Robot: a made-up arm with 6 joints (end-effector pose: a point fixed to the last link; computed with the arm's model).
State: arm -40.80 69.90 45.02 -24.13 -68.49 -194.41
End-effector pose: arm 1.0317 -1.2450 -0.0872 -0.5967 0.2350 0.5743 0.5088
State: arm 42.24 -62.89 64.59 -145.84 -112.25 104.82
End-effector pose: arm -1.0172 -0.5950 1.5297 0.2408 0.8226 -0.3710 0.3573
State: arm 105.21 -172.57 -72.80 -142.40 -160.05 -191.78
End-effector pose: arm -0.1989 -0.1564 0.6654 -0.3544 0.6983 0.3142 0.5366
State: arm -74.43 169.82 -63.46 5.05 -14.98 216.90
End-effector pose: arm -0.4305 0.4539 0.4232 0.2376 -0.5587 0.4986 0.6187
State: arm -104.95 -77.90 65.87 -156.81 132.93 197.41
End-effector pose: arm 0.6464 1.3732 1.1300 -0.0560 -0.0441 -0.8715 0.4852
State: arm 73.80 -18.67 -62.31 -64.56 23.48 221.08
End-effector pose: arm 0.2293 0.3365 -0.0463 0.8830 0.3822 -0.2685 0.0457
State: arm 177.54 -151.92 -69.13 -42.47 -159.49 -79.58
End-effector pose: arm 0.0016 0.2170 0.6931 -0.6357 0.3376 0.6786 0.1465
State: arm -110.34 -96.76 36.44 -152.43 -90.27 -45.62
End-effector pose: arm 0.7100 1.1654 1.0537 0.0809 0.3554 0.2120 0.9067
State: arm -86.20 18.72 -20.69 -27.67 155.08 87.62
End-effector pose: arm -0.1947 -0.9972 0.1006 0.5703 0.0538 0.7811 0.2486
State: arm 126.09 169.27 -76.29 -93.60 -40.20 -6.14
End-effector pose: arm 0.0185 -0.0567 0.6804 -0.4194 0.0012 -0.8101 0.4096
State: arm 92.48 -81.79 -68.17 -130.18 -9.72 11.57
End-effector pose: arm -0.2081 0.4216 0.3827 0.6055 0.5849 0.4924 0.2208
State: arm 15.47 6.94 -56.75 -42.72 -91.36 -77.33
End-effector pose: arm 0.4339 -0.1040 -0.1371 0.2953 0.8116 -0.5042 0.0040
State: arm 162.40 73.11 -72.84 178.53 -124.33 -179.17
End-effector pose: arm 0.1389 -0.3524 -0.1737 -0.1879 0.0127 0.9693 0.1578
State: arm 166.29 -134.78 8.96 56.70 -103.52 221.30
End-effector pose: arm 1.5158 -0.2036 0.2047 -0.5767 -0.8030 -0.0622 0.1373
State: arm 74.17 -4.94 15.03 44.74 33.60 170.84
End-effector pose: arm 0.4461 0.8077 1.5039 -0.6333 -0.5769 -0.5159 0.0004
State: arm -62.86 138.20 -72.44 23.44 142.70 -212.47
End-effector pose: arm -0.4860 0.3567 0.1841 -0.5430 0.4978 0.2311 0.6355
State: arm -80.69 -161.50 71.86 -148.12 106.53 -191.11
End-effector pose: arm 0.0849 1.0255 -1.2001 -0.3202 -0.8570 -0.2333 0.3295
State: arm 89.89 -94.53 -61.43 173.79 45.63 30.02
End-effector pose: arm -0.2919 0.2087 0.8138 0.6429 0.7284 0.0848 0.2214
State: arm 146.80 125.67 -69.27 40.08 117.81 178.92
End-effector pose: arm 0.5775 -0.1091 -0.0613 0.0827 0.7387 -0.4752 0.4708
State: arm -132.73 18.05 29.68 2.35 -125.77 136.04
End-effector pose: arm -1.0878 -0.7447 1.1364 0.1008 0.5973 0.1291 0.7851
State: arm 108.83 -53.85 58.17 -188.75 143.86 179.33
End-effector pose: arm 0.0517 -1.0520 1.6517 -0.2467 0.1258 0.8141 0.5105
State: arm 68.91 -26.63 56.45 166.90 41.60 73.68
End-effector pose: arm -0.3554 -0.1258 1.9594 0.7129 0.3314 0.5733 0.2308
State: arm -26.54 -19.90 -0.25 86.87 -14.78 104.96
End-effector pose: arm 0.6157 -0.3255 1.5412 0.9166 -0.3627 0.1263 0.1110
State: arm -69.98 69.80 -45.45 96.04 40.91 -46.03
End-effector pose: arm 0.1827 -0.4110 -0.6315 0.4313 0.4992 0.1033 0.7444
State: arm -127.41 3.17 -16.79 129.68 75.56 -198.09
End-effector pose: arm -0.5464 -1.0234 0.7758 0.8281 -0.1118 -0.4456 0.3211
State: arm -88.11 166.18 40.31 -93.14 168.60 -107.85
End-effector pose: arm -0.0074 0.7139 -1.1452 -0.2100 -0.4441 -0.6262 0.6055
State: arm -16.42 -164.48 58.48 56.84 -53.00 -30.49
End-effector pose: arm -0.8314 0.0773 -1.3510 -0.2250 0.9711 0.0735 0.0295
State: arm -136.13 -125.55 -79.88 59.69 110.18 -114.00
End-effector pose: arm -0.1165 0.0938 0.8011 -0.2507 -0.0179 -0.0993 0.9628
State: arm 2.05 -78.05 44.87 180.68 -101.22 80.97
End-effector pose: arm -1.2808 0.2483 1.3088 0.2787 0.6076 -0.6997 0.2521
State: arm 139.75 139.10 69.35 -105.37 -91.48 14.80
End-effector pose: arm -0.4834 0.3072 -1.4060 0.2766 -0.9127 -0.2642 0.1436
